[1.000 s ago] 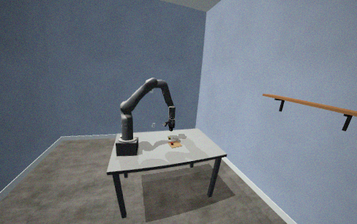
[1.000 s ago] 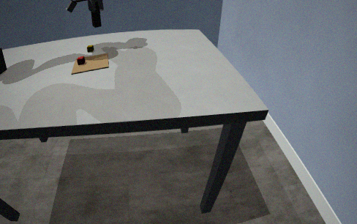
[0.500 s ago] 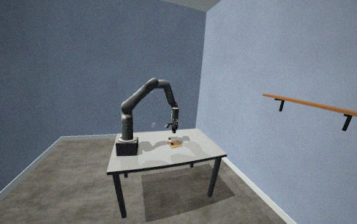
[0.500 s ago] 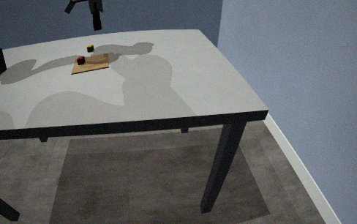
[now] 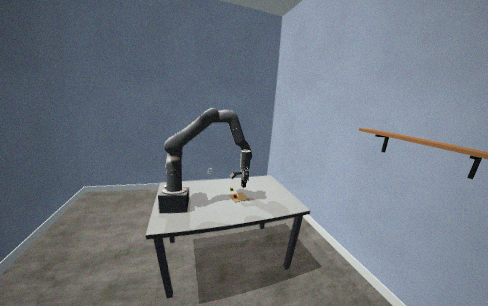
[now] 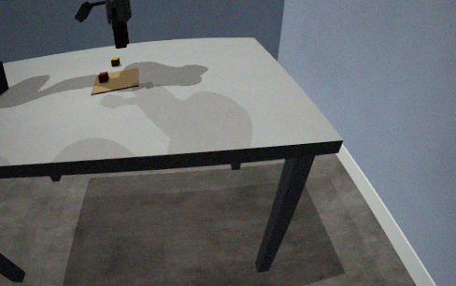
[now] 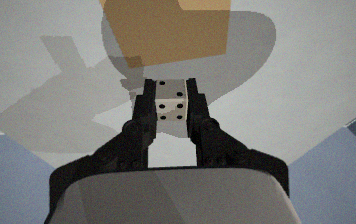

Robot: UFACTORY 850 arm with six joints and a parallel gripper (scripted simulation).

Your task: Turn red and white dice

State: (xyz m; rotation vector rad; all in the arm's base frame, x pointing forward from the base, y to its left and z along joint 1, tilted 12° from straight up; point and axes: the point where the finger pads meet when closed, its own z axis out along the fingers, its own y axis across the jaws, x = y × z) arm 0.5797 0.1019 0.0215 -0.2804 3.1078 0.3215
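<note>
Now: hand 4 cm past the tan mat, 1 cm to the left of it and 12 cm above it. Also, from my hand: white die 1 cm below; then red die 7 cm behind, 1 cm to the right, 11 cm below; then yellow die 9 cm behind, 13 cm to the left, 11 cm below.
</note>
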